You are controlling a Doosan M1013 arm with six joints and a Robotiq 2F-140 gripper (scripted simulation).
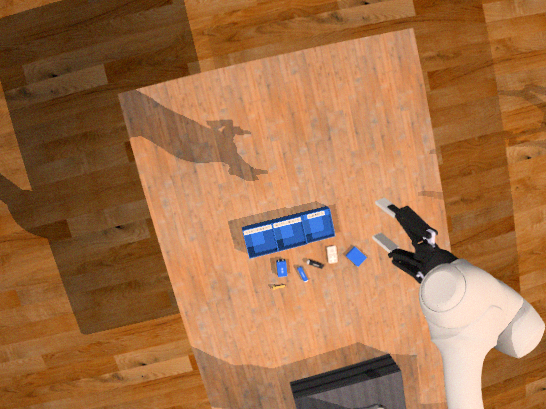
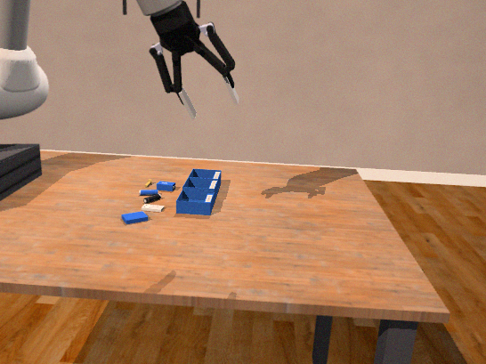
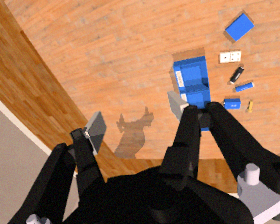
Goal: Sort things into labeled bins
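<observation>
The blue three-compartment bin row lies 27 cm below my hand, 19 cm to the left of it and 7 cm behind it. Round my hand: white domino: 29 cm below, 16 cm behind, 6 cm to the left; black cylindrical battery: 28 cm below, 18 cm behind, 11 cm to the left; flat blue square: 29 cm below, 17 cm behind, 1 cm to the right.
</observation>
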